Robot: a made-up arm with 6 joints. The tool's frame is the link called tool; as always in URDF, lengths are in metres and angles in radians. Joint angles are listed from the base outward. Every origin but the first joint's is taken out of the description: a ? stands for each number. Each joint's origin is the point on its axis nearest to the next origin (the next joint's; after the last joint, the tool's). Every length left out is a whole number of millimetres.
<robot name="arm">
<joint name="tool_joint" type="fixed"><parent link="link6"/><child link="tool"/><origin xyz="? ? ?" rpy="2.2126 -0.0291 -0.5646"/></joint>
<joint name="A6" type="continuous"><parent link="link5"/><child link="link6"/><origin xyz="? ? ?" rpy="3.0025 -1.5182 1.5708"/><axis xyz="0 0 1"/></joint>
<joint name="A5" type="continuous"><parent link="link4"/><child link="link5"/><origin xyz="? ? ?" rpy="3.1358 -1.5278 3.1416"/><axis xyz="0 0 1"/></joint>
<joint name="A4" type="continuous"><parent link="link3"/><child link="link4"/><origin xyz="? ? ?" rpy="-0.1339 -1.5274 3.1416"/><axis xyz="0 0 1"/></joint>
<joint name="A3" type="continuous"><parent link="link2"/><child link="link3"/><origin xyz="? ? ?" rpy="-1.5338 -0.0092 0.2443"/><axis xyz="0 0 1"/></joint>
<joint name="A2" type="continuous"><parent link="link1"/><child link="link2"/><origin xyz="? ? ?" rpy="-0.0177 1.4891 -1.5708"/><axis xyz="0 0 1"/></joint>
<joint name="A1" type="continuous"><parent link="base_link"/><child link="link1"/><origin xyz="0.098 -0.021 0.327" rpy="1.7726 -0.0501 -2.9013"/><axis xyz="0 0 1"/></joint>
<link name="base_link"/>
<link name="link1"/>
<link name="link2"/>
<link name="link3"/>
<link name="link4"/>
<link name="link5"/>
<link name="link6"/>
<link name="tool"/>
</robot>
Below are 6 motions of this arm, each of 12 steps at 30 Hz.
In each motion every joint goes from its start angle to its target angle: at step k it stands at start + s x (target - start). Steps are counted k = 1, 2, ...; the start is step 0. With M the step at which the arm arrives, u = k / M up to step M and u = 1 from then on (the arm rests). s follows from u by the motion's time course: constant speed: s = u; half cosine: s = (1 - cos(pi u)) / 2; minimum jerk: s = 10 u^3 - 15 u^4 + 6 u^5.
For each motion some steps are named. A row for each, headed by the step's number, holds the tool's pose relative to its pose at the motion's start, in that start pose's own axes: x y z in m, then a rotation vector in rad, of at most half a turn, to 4 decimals.
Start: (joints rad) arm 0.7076 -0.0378 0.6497 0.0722 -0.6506 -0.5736
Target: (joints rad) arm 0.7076 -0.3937 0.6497 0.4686 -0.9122 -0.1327
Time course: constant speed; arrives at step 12
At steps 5, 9, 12:
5: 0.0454 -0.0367 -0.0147 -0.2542 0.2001 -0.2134
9: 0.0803 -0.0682 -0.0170 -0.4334 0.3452 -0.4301
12: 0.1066 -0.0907 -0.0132 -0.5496 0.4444 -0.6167

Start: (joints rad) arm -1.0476 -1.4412 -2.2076 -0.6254 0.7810 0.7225
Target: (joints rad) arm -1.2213 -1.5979 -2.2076 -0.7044 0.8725 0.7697
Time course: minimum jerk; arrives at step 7
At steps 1, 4, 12:
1: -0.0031 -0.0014 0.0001 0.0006 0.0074 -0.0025
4: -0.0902 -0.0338 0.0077 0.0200 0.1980 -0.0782
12: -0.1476 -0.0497 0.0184 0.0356 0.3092 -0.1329

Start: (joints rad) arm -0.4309 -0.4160 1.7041 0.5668 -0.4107 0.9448
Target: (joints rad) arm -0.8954 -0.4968 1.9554 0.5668 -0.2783 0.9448
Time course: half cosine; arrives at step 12
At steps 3, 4, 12:
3: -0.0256 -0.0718 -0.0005 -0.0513 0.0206 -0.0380
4: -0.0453 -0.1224 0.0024 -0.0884 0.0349 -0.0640
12: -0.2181 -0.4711 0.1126 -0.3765 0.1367 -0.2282

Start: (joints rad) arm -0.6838 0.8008 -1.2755 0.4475 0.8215 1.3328
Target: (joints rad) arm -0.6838 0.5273 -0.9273 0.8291 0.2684 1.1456
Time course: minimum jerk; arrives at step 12
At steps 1, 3, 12:
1: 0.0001 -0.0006 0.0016 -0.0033 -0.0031 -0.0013
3: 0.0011 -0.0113 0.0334 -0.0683 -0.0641 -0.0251
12: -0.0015 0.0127 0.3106 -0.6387 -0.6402 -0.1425

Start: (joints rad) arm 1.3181 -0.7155 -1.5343 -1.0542 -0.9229 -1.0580
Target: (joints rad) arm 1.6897 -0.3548 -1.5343 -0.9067 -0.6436 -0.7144
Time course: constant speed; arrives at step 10
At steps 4, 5, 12:
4: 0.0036 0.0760 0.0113 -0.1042 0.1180 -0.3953
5: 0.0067 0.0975 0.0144 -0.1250 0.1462 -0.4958
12: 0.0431 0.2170 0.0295 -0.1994 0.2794 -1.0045

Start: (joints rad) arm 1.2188 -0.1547 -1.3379 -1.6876 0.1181 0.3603
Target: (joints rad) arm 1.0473 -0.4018 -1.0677 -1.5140 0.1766 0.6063
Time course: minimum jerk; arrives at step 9
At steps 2, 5, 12:
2: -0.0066 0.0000 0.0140 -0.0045 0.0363 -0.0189
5: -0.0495 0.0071 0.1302 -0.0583 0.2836 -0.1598
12: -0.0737 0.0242 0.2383 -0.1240 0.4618 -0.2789

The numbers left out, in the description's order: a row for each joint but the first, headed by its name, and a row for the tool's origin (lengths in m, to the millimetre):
tool: 0.192 0.041 0
A6: 0.054 -0.184 0
A5: 0.412 0.025 0
A4: 0.666 -0.067 0
A3: 0.074 -0.523 0
A2: 0.177 0.202 0

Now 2 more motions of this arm.
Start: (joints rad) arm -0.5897 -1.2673 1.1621 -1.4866 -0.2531 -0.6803
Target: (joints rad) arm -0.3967 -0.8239 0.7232 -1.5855 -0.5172 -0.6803
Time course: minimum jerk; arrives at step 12
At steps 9, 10, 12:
9: 0.0937 -0.2201 -0.5352 0.1552 -0.4766 0.4574
10: 0.1117 -0.2258 -0.5733 0.1617 -0.5159 0.4863
12: 0.1215 -0.2281 -0.5929 0.1649 -0.5365 0.5009

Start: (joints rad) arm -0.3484 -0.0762 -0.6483 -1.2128 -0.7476 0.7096
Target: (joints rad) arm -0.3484 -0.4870 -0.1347 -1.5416 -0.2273 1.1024
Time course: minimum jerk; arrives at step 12
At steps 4, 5, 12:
4: -0.0007 -0.0990 0.0298 -0.0071 0.1215 0.0912
5: 0.0000 -0.1628 0.0576 -0.0182 0.2112 0.1433
12: 0.0028 -0.4410 0.2887 -0.1396 0.7282 0.2840

